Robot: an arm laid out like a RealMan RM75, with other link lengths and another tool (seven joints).
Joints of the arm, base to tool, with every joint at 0 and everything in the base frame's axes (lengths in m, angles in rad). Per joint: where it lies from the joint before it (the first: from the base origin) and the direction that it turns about. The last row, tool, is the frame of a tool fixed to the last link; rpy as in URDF.
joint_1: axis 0 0 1 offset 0.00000 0.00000 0.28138
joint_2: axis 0 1 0 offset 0.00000 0.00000 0.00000
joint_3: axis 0 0 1 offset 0.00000 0.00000 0.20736
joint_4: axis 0 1 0 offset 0.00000 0.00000 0.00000
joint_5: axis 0 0 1 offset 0.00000 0.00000 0.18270
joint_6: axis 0 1 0 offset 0.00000 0.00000 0.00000
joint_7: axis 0 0 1 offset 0.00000 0.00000 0.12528
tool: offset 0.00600 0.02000 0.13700 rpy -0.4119 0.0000 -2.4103
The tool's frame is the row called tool.
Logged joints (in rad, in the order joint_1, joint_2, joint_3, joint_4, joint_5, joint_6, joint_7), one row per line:
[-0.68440, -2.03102, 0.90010, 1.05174, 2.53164, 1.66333, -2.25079]
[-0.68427, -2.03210, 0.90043, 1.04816, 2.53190, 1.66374, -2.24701]
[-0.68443, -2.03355, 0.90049, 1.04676, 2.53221, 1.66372, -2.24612]
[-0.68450, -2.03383, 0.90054, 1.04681, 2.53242, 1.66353, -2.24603]
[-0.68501, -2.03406, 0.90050, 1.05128, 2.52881, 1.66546, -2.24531]
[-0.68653, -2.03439, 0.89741, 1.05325, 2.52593, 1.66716, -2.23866]
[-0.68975, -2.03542, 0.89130, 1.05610, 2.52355, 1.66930, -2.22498]
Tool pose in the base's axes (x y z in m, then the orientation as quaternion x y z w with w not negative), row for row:
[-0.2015, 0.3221, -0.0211, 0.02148, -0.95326, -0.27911, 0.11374]
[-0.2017, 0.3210, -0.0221, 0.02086, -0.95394, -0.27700, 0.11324]
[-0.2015, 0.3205, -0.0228, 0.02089, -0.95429, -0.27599, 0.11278]
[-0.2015, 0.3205, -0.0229, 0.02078, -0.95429, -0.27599, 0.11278]
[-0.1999, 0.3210, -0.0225, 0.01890, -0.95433, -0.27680, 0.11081]
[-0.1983, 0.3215, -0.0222, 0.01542, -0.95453, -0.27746, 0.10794]
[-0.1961, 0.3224, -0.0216, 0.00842, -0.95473, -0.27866, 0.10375]
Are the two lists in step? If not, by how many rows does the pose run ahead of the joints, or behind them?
They are in step.
